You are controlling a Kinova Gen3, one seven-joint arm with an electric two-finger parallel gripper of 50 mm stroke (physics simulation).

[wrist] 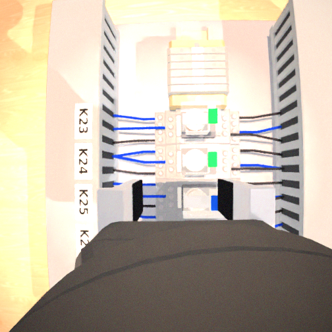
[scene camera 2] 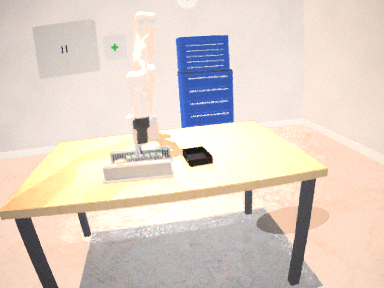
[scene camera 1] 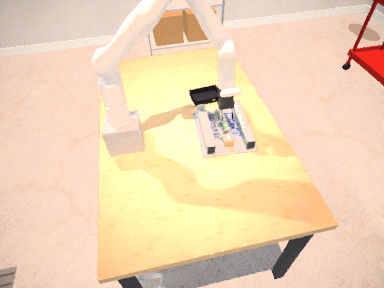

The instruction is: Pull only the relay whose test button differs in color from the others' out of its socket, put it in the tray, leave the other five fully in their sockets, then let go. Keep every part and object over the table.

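Frame: origin at the arm's base, x back, y up, z left, level; metres.
Seen in the pictures: gripper, between the fingertips: (scene camera 2: 139, 155) (scene camera 1: 227, 119); arm's base, origin of its link: (scene camera 1: 120, 121).
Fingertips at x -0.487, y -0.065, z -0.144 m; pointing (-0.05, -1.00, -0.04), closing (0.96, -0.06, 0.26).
Observation:
Offsets run from my fingertips to a thing's top centre. Level surfaces: height alone.
In the wrist view, the relay with a blue test button (wrist: 198, 198) is in the socket beside label K25. Two relays with green buttons, at K23 (wrist: 196, 121) and K24 (wrist: 195, 160), are in the sockets above it. The rest of the row is hidden by the gripper body. My gripper (wrist: 179, 195) (scene camera 1: 227, 119) (scene camera 2: 139, 150) is open and empty, with one finger on each side of the blue-button relay; how deep the fingertips are is unclear. The black tray {dx -0.019, dy -0.035, dz +0.280 m} (scene camera 1: 201, 101) (scene camera 2: 200, 162) is on the table beside the relay panel.
Grey slotted wire ducts (wrist: 111, 90) (wrist: 287, 95) {dx -0.075, dy -0.007, dz -0.026 m} (scene camera 2: 138, 171) stand along both sides of the relay row. Blue and dark wires run from them to the sockets. A ribbed terminal block (wrist: 197, 70) is at the K23 end. The wooden table {dy -0.070 m} (scene camera 1: 200, 215) (scene camera 2: 260, 150) carries the panel and tray.

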